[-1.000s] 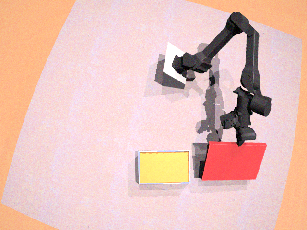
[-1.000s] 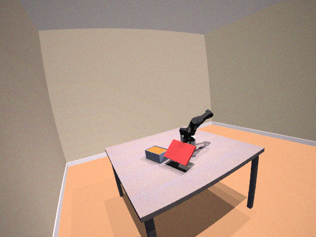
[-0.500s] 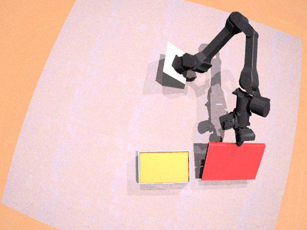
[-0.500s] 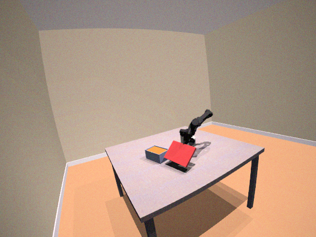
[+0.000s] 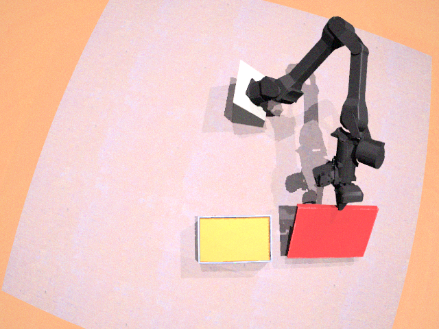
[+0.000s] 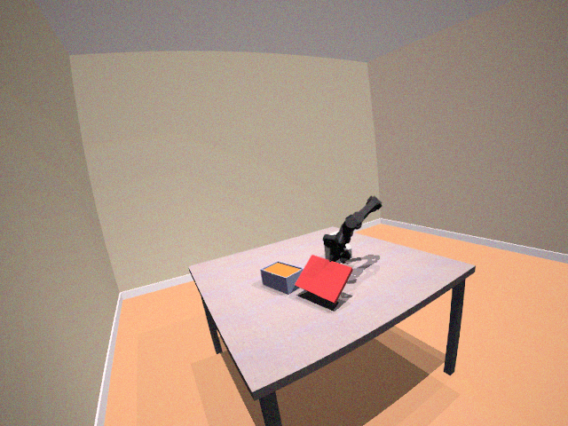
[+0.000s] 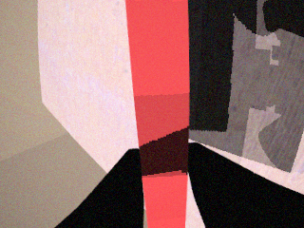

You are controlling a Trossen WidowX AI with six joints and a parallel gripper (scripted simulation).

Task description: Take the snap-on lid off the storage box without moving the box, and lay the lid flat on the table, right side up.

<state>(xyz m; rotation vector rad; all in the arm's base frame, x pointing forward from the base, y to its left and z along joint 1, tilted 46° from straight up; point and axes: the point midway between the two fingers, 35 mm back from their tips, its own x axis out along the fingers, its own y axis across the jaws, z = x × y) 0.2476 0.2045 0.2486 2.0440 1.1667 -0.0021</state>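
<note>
Now: gripper tip 6 cm short of the red lid, 5 cm above it and 2 cm to the right of it. From my gripper tip the other things lie so: storage box (24 cm to the right, 16 cm ahead, 12 cm below).
</note>
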